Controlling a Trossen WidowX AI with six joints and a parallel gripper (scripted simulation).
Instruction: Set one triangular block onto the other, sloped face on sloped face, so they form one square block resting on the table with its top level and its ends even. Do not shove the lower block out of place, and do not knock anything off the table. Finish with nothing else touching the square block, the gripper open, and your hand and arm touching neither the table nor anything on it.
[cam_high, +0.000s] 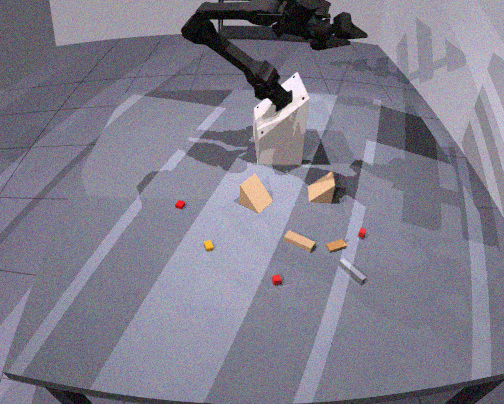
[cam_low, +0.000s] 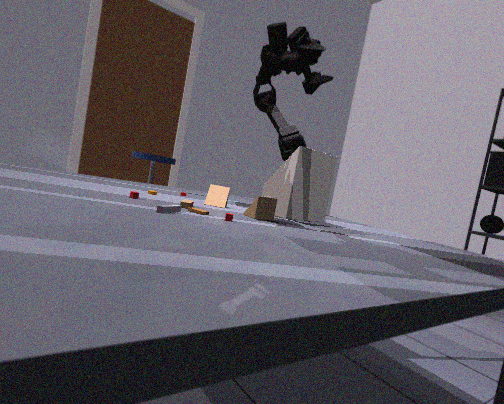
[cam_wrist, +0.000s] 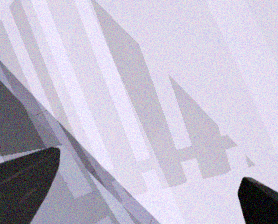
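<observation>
Now: gripper tip 14 cm short of the triangular block, 25 cm to the left of it and 44 cm above it. The rest, counted from my gripper tip: grey bar 38 cm ahead, 1 cm to the left, 45 cm below; orange cube 33 cm ahead, 34 cm to the right, 45 cm below; tan long block 29 cm ahead, 12 cm to the right, 44 cm below.
</observation>
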